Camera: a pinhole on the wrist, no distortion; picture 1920 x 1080 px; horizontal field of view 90.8 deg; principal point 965.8 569.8 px. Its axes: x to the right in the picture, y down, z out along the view. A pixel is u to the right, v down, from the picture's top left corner.
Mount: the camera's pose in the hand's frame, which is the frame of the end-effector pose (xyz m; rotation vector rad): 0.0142 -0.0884 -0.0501 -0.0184 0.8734 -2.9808
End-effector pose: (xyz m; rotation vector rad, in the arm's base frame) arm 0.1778 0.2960 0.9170 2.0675 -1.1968 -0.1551
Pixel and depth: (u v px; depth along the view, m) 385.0 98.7 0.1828
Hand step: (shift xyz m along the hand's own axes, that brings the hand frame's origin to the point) 0.1274 -0.1063 0.1527
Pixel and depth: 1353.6 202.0 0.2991
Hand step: -0.1054 -0.1565 0.2646
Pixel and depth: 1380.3 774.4 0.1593
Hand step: -0.0510 -0.2059 0.0655
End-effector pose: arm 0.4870 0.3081 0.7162 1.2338 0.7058 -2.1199
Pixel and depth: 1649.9 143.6 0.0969
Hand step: -0.0550 -0.1066 0.0551
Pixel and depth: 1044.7 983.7 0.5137
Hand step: -0.0107 -0.5560 0.2612
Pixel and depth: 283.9 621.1 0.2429
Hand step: 0.1946 -0.2239 0.1470
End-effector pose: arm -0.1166 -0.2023 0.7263 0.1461 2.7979 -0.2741
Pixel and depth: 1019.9 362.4 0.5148
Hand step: -0.0077 -0.2722 0.4442
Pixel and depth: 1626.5 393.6 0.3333
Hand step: -0.2130 -0.2246 0.2643
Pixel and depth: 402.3 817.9 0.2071
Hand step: 0.1435 -0.2411 0.0948
